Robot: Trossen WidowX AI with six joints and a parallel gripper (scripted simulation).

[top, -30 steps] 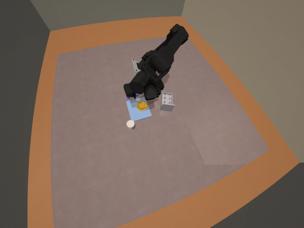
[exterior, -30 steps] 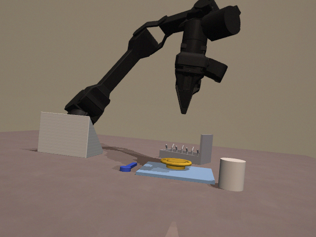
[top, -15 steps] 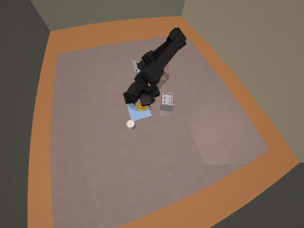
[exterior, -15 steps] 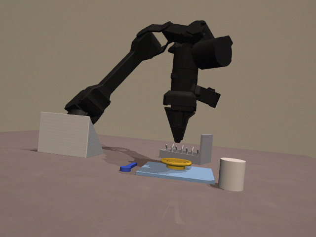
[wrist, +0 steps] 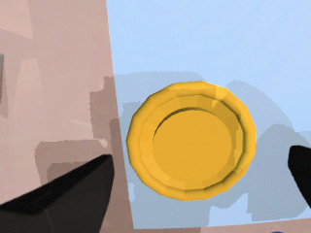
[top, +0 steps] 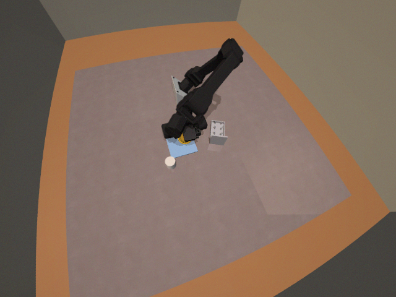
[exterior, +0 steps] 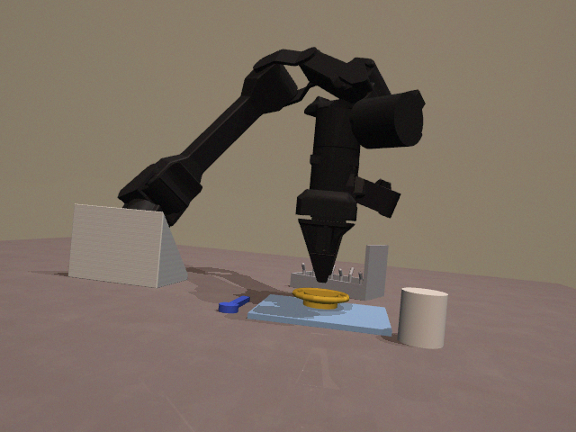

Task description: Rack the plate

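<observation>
Right now the yellow plate is 20 mm below my gripper tip. From my gripper tip the other things lie so: blue spoon 90 mm behind, 50 mm to the right, 40 mm below; cream cup 110 mm ahead, 90 mm to the right, 20 mm below; light blue mat 20 mm to the right, 40 mm below.
</observation>
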